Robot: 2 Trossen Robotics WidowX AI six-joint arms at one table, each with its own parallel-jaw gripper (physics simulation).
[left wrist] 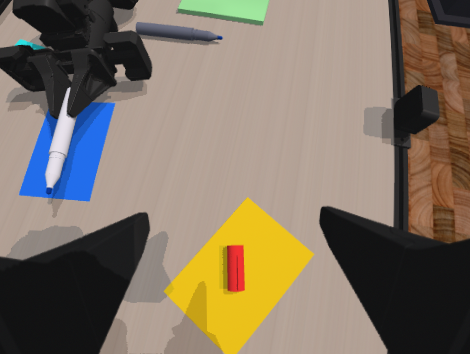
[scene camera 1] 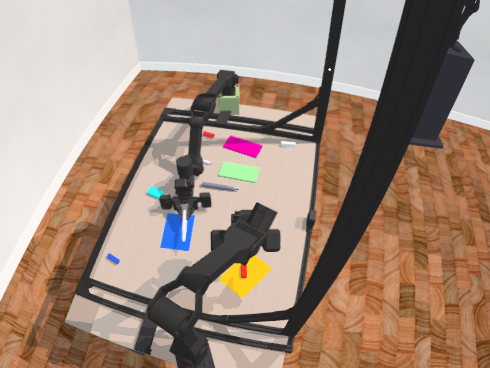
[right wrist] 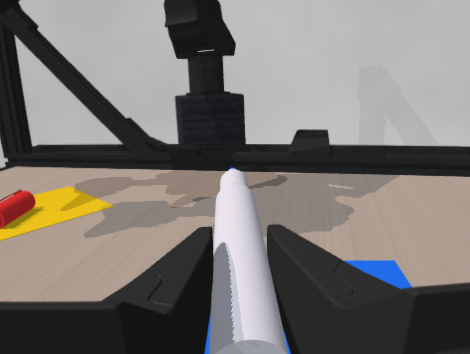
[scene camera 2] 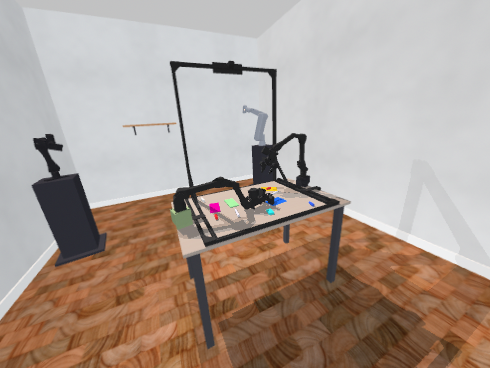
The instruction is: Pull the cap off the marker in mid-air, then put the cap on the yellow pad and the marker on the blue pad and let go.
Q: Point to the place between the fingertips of my right gripper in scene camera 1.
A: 184, 220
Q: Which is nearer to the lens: the white marker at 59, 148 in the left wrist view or the red cap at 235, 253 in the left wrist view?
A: The red cap.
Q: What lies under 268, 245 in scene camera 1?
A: My left gripper.
